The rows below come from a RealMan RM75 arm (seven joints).
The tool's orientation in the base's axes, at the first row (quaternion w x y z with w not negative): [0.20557, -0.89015, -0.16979, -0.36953]
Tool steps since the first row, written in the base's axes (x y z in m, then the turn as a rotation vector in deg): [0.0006, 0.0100, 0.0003, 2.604, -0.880, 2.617]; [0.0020, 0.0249, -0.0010, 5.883, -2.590, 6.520]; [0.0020, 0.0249, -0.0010, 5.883, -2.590, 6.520]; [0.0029, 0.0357, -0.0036, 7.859, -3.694, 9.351]
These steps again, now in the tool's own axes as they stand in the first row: [0.0021, -0.0084, 0.0051, 3.515, 1.308, -0.582]; [0.0044, -0.0202, 0.0141, 8.292, 3.326, -2.002]; [0.0044, -0.0202, 0.0141, 8.292, 3.326, -2.002]; [0.0047, -0.0284, 0.0216, 11.509, 4.490, -3.201]
